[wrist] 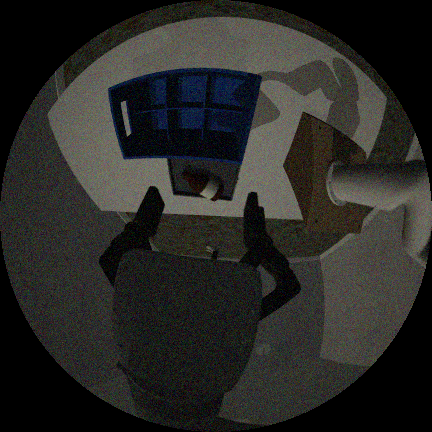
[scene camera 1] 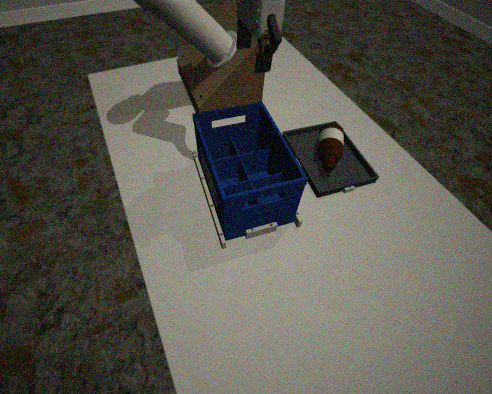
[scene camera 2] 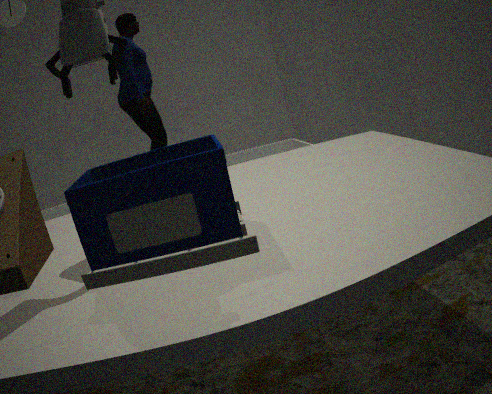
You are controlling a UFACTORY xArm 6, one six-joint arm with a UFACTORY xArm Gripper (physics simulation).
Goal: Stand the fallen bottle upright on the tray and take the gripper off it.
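Seen in the pictures: gripper, fingertip midpoint: (wrist: 201,197) (scene camera 1: 252,59) (scene camera 2: 91,90); arm's base, origin of the base link: (wrist: 338,182) (scene camera 1: 223,50).
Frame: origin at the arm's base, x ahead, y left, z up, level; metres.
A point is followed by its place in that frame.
Observation:
The brown bottle (scene camera 1: 330,151) {y 0.133, x 0.437, z -0.100 m} (wrist: 195,181) {y 0.128, x 0.421, z -0.099 m} with a white band lies on its side on the dark tray (scene camera 1: 306,148) {y 0.125, x 0.351, z -0.163 m} (wrist: 227,173) {y 0.143, x 0.315, z -0.163 m}. In scene camera 1 its narrow end points toward the camera and its banded end is near the tray's far edge. The bottle does not show in scene camera 2. My gripper (scene camera 1: 253,56) {y -0.081, x 0.340, z 0.161 m} (scene camera 2: 90,89) {y -0.081, x 0.340, z 0.161 m} is open and empty, high above the table. In the wrist view its fingers stand apart, with the bottle seen between and beyond their tips.
A tall blue crate (scene camera 1: 262,212) {y -0.145, x 0.546, z -0.082 m} (scene camera 2: 155,170) {y -0.221, x 0.427, z -0.001 m} (wrist: 252,117) {y -0.118, x 0.274, z 0.007 m} with inner dividers stands close beside the tray, held by low rails (scene camera 1: 212,207) {y -0.231, x 0.450, z -0.138 m} (scene camera 2: 175,261) {y -0.231, x 0.417, z -0.149 m}. The wooden block (scene camera 1: 227,85) {y -0.032, x 0.103, z -0.053 m} (scene camera 2: 37,240) {y 0.007, x 0.107, z -0.113 m} (wrist: 299,170) {y 0.028, x 0.109, z -0.058 m} under the arm's base stands behind the crate. A person (scene camera 2: 135,75) shows beyond the table.

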